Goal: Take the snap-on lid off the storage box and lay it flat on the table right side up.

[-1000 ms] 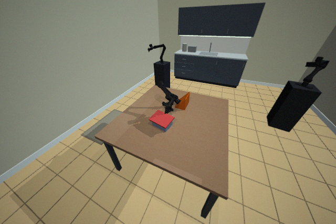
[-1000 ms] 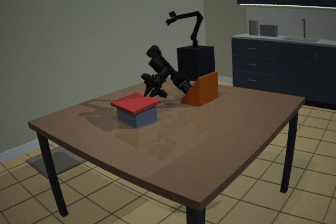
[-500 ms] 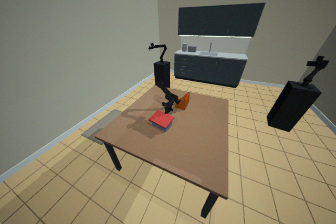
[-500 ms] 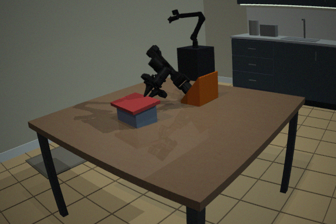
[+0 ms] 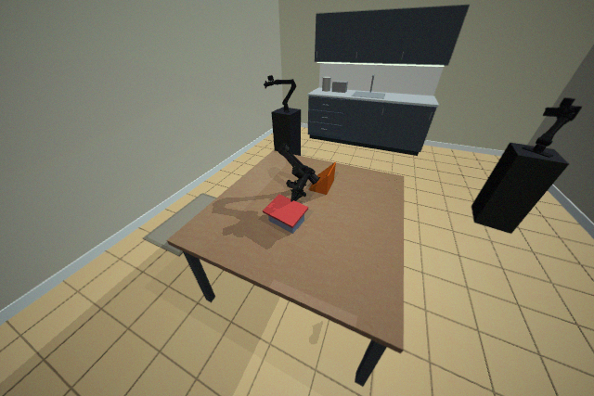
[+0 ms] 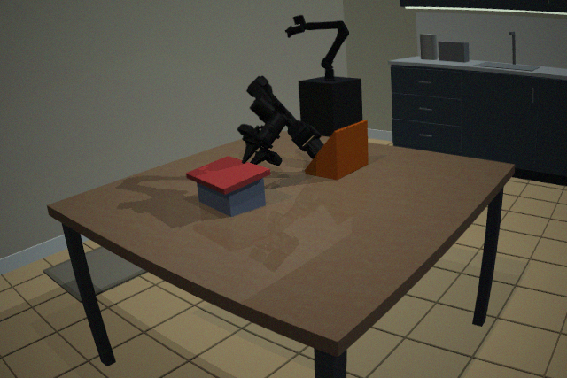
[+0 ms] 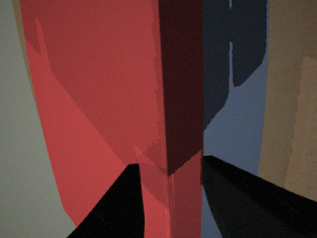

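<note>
The red lid is 8 cm ahead of my gripper tip. The rest, counted from my gripper tip: grey-blue storage box (7 cm ahead, 6 cm below).
</note>
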